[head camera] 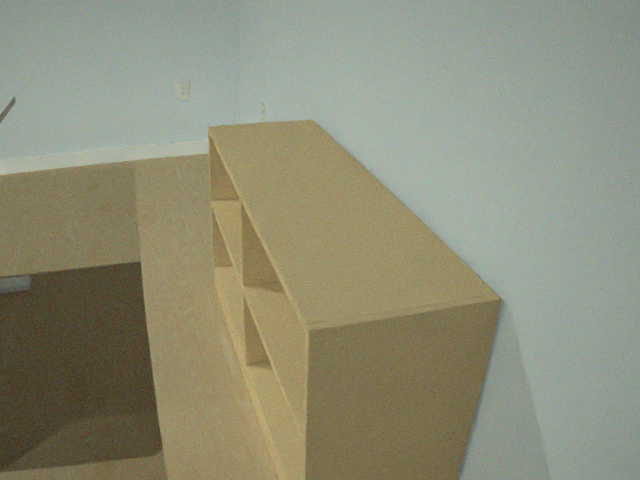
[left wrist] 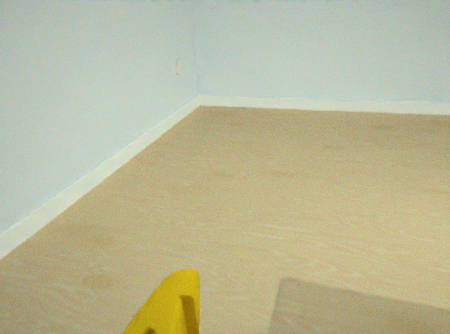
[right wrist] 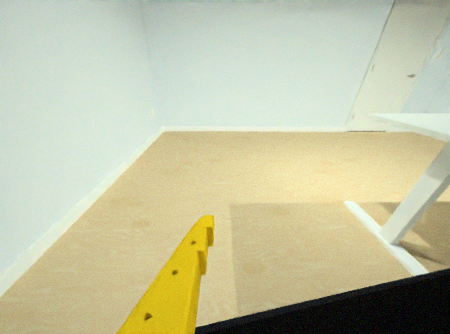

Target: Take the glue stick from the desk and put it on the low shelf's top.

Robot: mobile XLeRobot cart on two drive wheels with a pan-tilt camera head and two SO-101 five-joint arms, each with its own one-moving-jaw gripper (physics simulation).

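Places are measured from the left arm's base along level axes (x ahead, y left, z up), in metres.
Pixels of known places: left end effector, tool point: (left wrist: 198, 294); right end effector, tool point: (right wrist: 213, 226).
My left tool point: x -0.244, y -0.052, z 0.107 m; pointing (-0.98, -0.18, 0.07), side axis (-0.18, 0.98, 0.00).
Behind a point stands the place of what it marks.
The low shelf (head camera: 330, 206) {x 0.646, y 1.031, z -0.165 m} stands against the wall in the head view, with its bare top in full view and its open compartments facing left. The white desk (right wrist: 425, 121) {x -0.846, y 0.902, z -0.055 m} shows in part at the right edge of the right wrist view. The glue stick does not show in these views. My left gripper (left wrist: 190, 282) is fully open, with one yellow jaw in view over the floor. My right gripper (right wrist: 205, 232) is also fully open, with one notched yellow jaw in view and nothing held against it. Neither gripper is near the shelf or the desk top.
A white desk leg (right wrist: 420, 200) {x -0.647, y 0.844, z -0.410 m} stands on a long white foot (right wrist: 375, 230) at the right of the right wrist view. A pale bar (head camera: 15, 284) lies at the head view's left edge, by a dark shadow on the floor. A black surface (right wrist: 350, 315) crosses the right wrist view's lower right.
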